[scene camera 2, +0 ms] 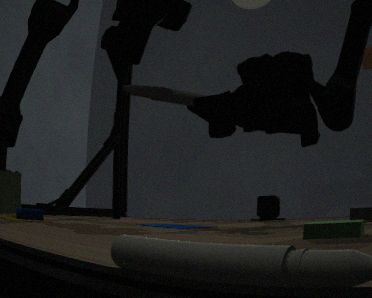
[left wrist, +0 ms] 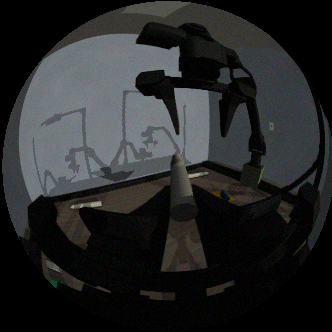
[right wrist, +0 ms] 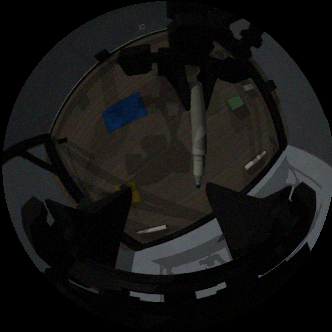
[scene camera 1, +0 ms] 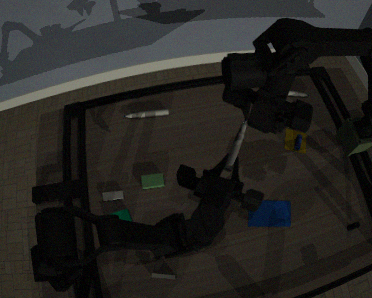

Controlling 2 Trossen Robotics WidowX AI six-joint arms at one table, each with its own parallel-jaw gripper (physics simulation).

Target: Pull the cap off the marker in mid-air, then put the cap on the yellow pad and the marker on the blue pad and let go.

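Frame: origin at the left arm's base, x ahead, y left, z up, level; millimetres.
Where they show: left gripper, fingertip midpoint: (scene camera 2: pixel 190 103) (left wrist: pixel 179 188) (right wrist: pixel 195 110) (scene camera 1: pixel 233 155); right gripper, fingertip midpoint: (scene camera 2: pixel 127 73) (left wrist: pixel 201 135) (right wrist: pixel 168 189); right arm's base at its link origin: (left wrist: pixel 254 165) (scene camera 1: pixel 363 129).
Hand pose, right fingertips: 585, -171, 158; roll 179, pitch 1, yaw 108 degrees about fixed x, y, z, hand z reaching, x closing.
After its pixels a point has its place, as x, y, z.
My left gripper (scene camera 1: pixel 230 166) @[499, -159, 113] (scene camera 2: pixel 193 103) @[499, -159, 113] (left wrist: pixel 179 188) @[499, -159, 113] (right wrist: pixel 195 110) @[499, -159, 113] is shut on the rear of a pale marker (scene camera 1: pixel 236 145) @[517, -152, 129] (scene camera 2: pixel 162 94) @[537, -137, 117] (left wrist: pixel 181 187) @[479, -165, 127] (right wrist: pixel 199 130) @[524, -152, 129], held high above the table. Its narrow front end has a blue tip in the right wrist view. My right gripper (left wrist: pixel 201 135) @[585, -171, 158] (right wrist: pixel 168 189) @[585, -171, 158] is open and empty, pointing down; the marker's tip is near its fingers, not between them. A small blue cylinder, cap-like (scene camera 1: pixel 298 142) @[744, -266, -36] (scene camera 2: pixel 30 214) @[747, -257, -44] (left wrist: pixel 225 195) @[734, -266, -36], lies on the yellow pad (scene camera 1: pixel 289 135) @[756, -229, -53] (right wrist: pixel 135 195) @[754, -227, -53]. The blue pad (scene camera 1: pixel 270 213) @[508, -320, -53] (scene camera 2: pixel 175 226) @[507, -305, -53] (right wrist: pixel 124 112) @[510, -310, -53] bears no marker.
Two pale pens (scene camera 1: pixel 147 114) @[512, 149, -38] (scene camera 1: pixel 298 94) @[920, -175, -39] lie near the far edge. A green block (scene camera 1: pixel 152 181) @[368, -13, -39] (right wrist: pixel 235 102) @[374, -10, -39], a grey block (scene camera 1: pixel 112 195) @[262, 43, -42] and a teal block (scene camera 1: pixel 122 215) @[241, -20, -39] are at the left. A green box (scene camera 1: pixel 356 137) @[855, -422, 35] (left wrist: pixel 251 176) @[859, -409, -6] stands at the right edge.
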